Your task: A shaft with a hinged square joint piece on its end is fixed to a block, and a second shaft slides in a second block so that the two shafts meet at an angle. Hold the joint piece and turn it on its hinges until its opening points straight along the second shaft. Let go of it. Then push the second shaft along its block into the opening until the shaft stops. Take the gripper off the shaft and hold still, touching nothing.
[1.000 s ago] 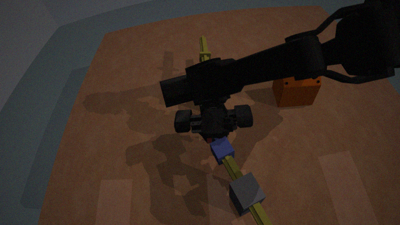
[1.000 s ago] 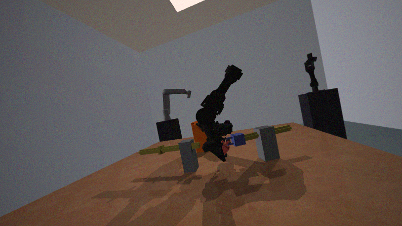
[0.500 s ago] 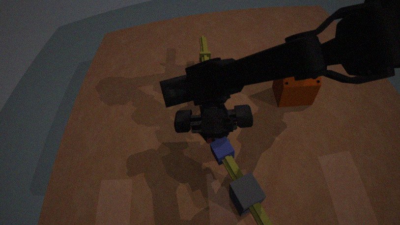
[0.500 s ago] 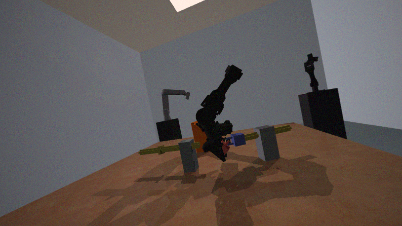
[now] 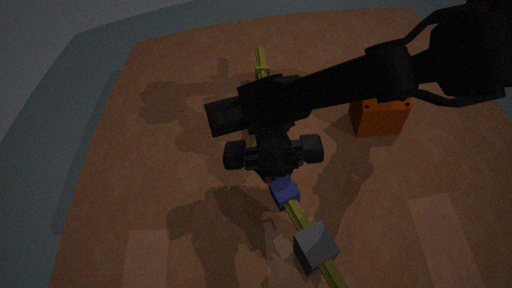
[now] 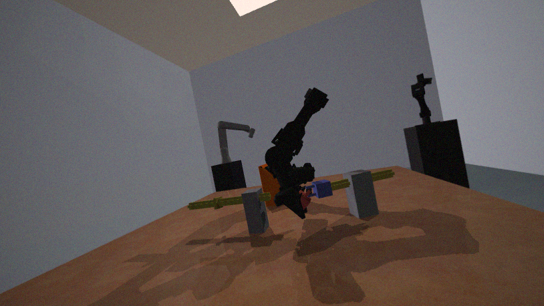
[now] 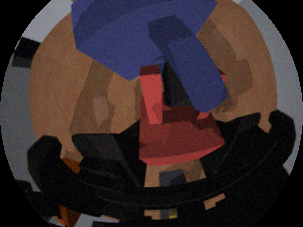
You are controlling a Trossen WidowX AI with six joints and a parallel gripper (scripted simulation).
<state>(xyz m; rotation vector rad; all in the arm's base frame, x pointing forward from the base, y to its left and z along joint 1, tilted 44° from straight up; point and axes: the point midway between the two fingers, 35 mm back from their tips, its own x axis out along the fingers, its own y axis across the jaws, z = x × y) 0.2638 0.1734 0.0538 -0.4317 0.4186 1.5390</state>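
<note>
Now: gripper tip 5 cm below the red joint piece.
</note>
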